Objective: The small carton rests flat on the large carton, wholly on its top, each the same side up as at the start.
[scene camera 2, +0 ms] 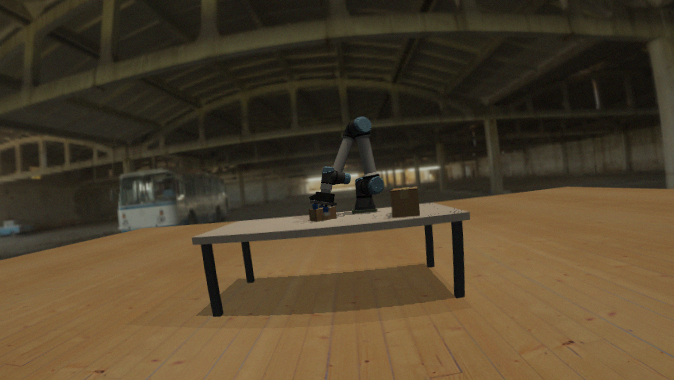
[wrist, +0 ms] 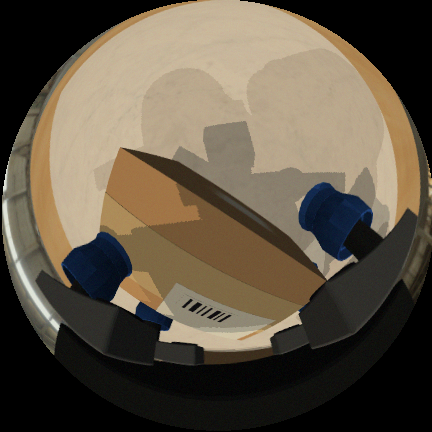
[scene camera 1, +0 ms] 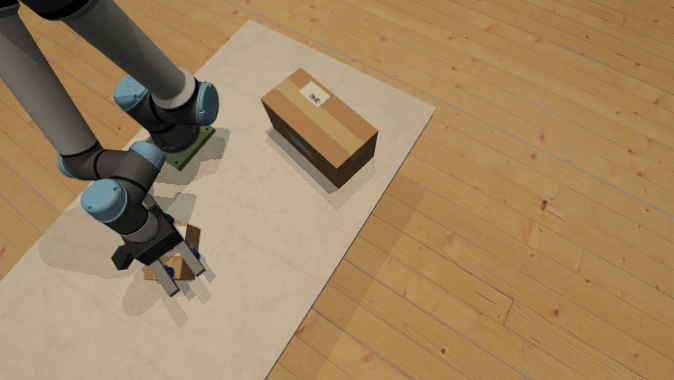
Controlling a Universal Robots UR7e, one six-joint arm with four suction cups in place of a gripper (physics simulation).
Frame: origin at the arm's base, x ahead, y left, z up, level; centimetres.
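Seen in the pictures: hand, tool point: [scene camera 2: 323, 211] [wrist: 223, 267]; arm's base, link origin: [scene camera 2: 365, 209] [scene camera 1: 178, 133].
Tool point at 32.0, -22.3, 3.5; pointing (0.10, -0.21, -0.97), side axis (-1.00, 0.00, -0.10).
Note:
Pixels of each thing's middle, then the offset from my tool point to it, as dx, dy, dz. Level surfaces: height alone.
- small carton, body centre: [wrist: 207, 257] [scene camera 1: 174, 252] [scene camera 2: 322, 213] +1.3, -0.1, -1.4
- white table, surface height: dz -5.2
- large carton, body centre: [scene camera 1: 319, 128] [wrist: 231, 371] [scene camera 2: 406, 201] +4.6, +53.8, +2.5
The small carton [scene camera 1: 192, 234] [scene camera 2: 323, 214] [wrist: 209, 238] sits on the white table [scene camera 1: 273, 245] [scene camera 2: 263, 230] near the front left, mostly hidden under my suction head in scene camera 1. Its taped, barcoded top faces up. My gripper [scene camera 1: 175, 261] [scene camera 2: 322, 203] [wrist: 217, 282] is down on it. In the wrist view the two near blue cups touch the carton top and the two far cups hang past its edges. The carton's base looks level with the table. The large carton [scene camera 1: 320, 120] [scene camera 2: 404, 201] stands apart at the back right, label up, its top bare.
The arm's base on its green plate [scene camera 1: 200, 140] stands at the table's back left, between the two cartons and to the left. The table's right edge [scene camera 1: 377, 207] runs close beside the large carton. Wooden floor lies around.

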